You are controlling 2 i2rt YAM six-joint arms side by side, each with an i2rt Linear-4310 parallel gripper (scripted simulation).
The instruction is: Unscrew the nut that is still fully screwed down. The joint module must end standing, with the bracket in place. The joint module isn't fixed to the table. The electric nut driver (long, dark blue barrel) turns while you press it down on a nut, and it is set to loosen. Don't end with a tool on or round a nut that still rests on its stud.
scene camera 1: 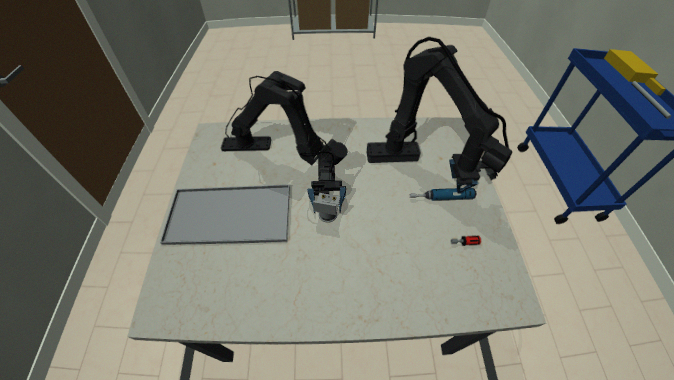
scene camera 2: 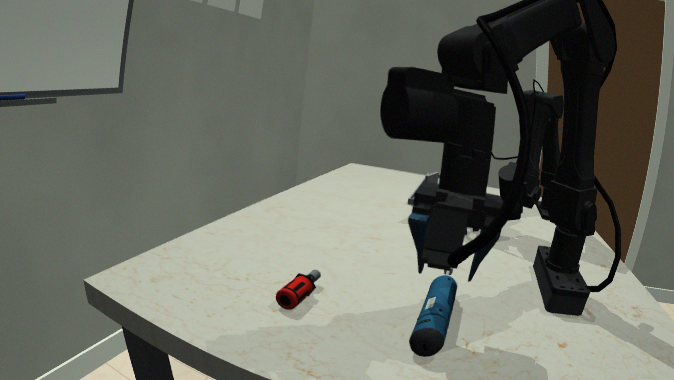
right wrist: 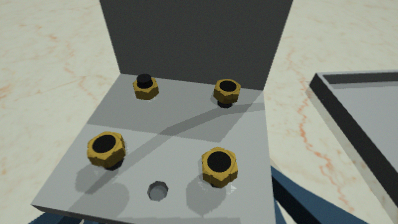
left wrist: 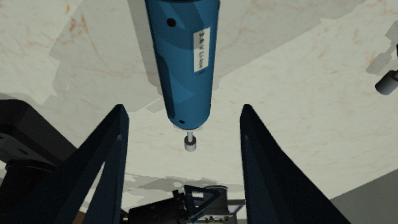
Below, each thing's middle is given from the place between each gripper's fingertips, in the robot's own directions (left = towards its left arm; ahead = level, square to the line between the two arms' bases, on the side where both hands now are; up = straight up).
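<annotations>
The shallow grey tray [scene camera 1: 244, 214] is 34 cm to the right of my right hand, 4 cm ahead of it and 2 cm below it. I find the red-handled hand driver [scene camera 2: 288, 297] 45 cm to the left of that same right hand, 7 cm ahead of it and 1 cm below it. The grey bracket [right wrist: 165, 137] is 5 cm above my right hand. Going by their middles, of the things named here the bracket is the nearest to my right hand.
The shallow grey tray is 770 mm to the right of my left hand [scene camera 2: 445, 275], 160 mm ahead of it and 70 mm below it; going by their middles, of the things named here the tray is the farthest from my left hand. The grey bracket is 110 mm ahead of my left hand, 430 mm to the right of it and 10 mm below it. With the red-handled hand driver, my left hand is 70 mm above it, 30 mm to the right of it and 180 mm short of it.
</annotations>
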